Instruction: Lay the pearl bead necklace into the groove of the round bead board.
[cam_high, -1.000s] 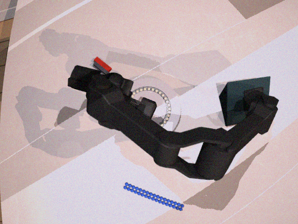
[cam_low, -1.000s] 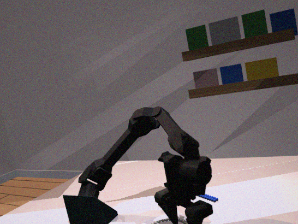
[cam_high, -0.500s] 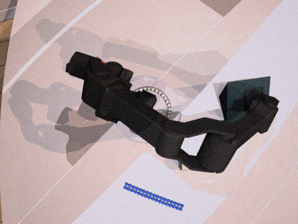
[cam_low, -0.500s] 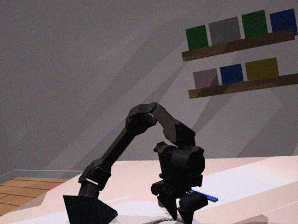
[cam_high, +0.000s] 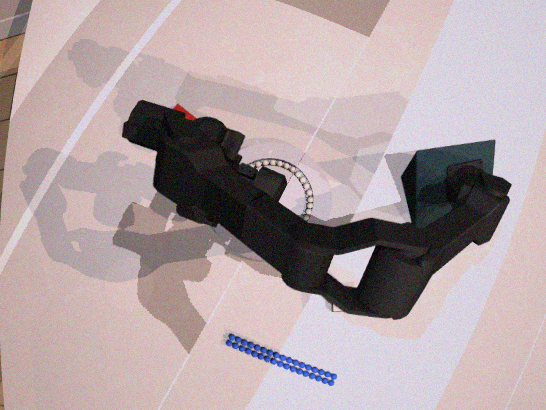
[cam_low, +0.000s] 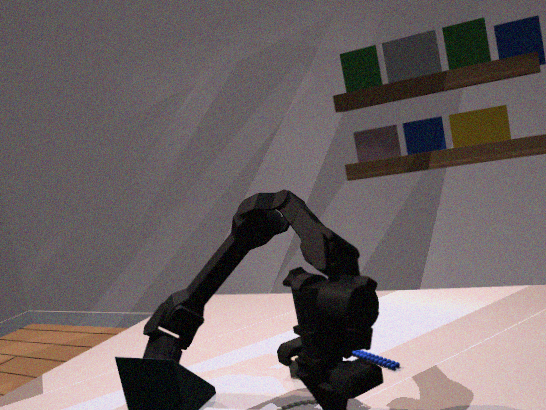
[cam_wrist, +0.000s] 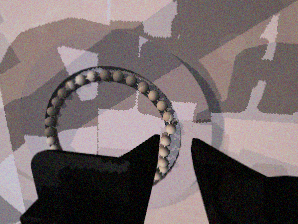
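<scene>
Right now my gripper tip is 60 mm past the round bead board, 20 mm to the right of it and 30 mm above it. From my gripper tip the other things lie so: small beige cube: 140 mm behind, 210 mm to the left, 20 mm below; then grey block: 50 mm ahead, 140 mm to the right, 30 mm below.
</scene>
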